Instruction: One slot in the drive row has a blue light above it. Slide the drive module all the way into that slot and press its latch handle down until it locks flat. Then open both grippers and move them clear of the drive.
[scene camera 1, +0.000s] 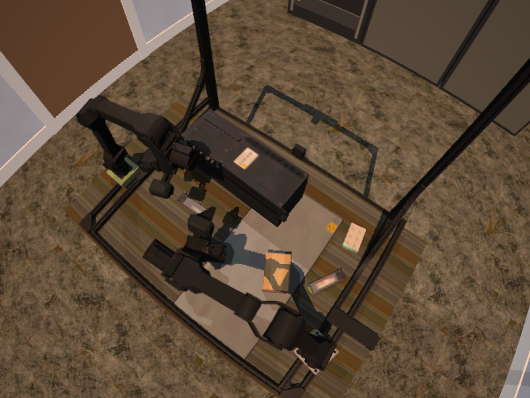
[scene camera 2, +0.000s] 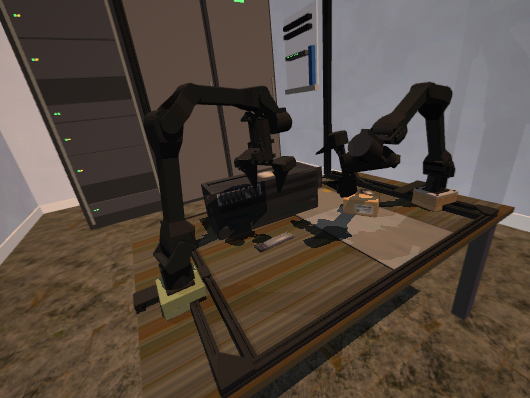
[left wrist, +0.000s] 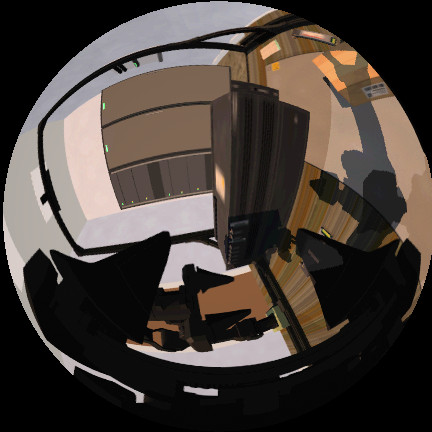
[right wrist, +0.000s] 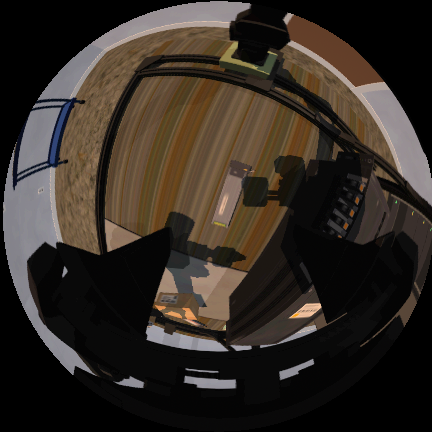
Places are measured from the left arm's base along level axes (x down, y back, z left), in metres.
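Where they show: left gripper, fingertip midpoint: (scene camera 1: 213, 216) (scene camera 2: 319, 168) (left wrist: 235, 236) (right wrist: 163, 338); right gripper, fingertip midpoint: (scene camera 1: 176, 181) (scene camera 2: 266, 190) (left wrist: 241, 292) (right wrist: 235, 232); left arm's base, link origin: (scene camera 1: 316, 351) (scene camera 2: 435, 189); right arm's base, link origin: (scene camera 1: 122, 169) (scene camera 2: 179, 282) (left wrist: 272, 320) (right wrist: 250, 54).
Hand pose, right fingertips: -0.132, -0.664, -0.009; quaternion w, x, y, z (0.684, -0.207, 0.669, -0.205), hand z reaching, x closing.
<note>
Things, the pixels of their centre, and the offset from my right fingertips, as dx, dy, dz. Level surfaces: height alone.
- grey drive module, body centre: (right wrist: 232, 195) (left wrist: 313, 252) (scene camera 2: 274, 240) (scene camera 1: 194, 204) +0.188, +0.012, -0.018
- dark server chassis, body centre: (right wrist: 304, 271) (left wrist: 251, 187) (scene camera 1: 242, 166) (scene camera 2: 262, 196) +0.105, +0.042, -0.224
- cardboard box, body centre: (scene camera 1: 276, 273) (right wrist: 177, 306) (scene camera 2: 361, 204) +0.161, +0.396, -0.071
- grey mat, surface height: dx +0.191
- second drive-like module, body centre: (scene camera 1: 326, 279) (right wrist: 193, 320) +0.188, +0.523, -0.185
- pale labelled block, body centre: (left wrist: 269, 49) (scene camera 1: 354, 237) +0.192, +0.487, -0.371
A grey drive module (scene camera 1: 191, 202) (scene camera 2: 275, 241) (right wrist: 229, 197) lies flat on the table in front of the dark server chassis (scene camera 1: 272, 175) (scene camera 2: 295, 197) (left wrist: 260, 150). The drive row (scene camera 2: 240, 195) (right wrist: 345, 210) (left wrist: 240, 242) is on the chassis's end face; I cannot make out a blue light. The module's latch handle is too small to read. My left gripper (scene camera 1: 217, 232) (scene camera 2: 331, 170) (left wrist: 235, 236) is open and empty, raised beside the module, toward the mat. My right gripper (scene camera 2: 267, 190) (right wrist: 235, 232) (left wrist: 241, 292) is open and empty, high above the table by the drive row.
A cardboard box (scene camera 1: 277, 272) (scene camera 2: 361, 205) (right wrist: 177, 302) stands on the grey mat (scene camera 1: 310, 215) (scene camera 2: 400, 240). A second drive-like module (scene camera 1: 326, 281) (left wrist: 316, 36) and a pale labelled block (scene camera 1: 354, 237) lie farther right in scene camera 1. Dark frame rails edge the table.
</note>
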